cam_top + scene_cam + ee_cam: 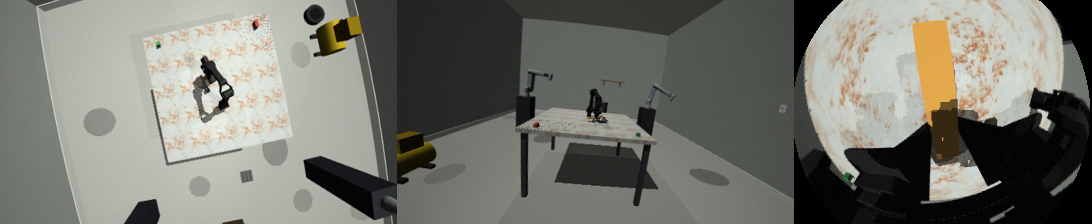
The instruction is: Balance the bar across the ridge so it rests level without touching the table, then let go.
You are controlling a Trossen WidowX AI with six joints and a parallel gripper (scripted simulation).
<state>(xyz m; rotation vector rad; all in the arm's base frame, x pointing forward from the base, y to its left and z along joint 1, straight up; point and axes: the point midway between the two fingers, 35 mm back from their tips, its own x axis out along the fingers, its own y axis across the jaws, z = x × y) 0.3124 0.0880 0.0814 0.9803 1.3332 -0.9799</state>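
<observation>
Right now the orange bar is 1 cm ahead of my gripper tip and 3 cm to the right of it. Round my gripper tip: small green cube: 43 cm ahead, 41 cm to the left, 3 cm below; small red cube: 43 cm ahead, 59 cm to the right, 3 cm below.
</observation>
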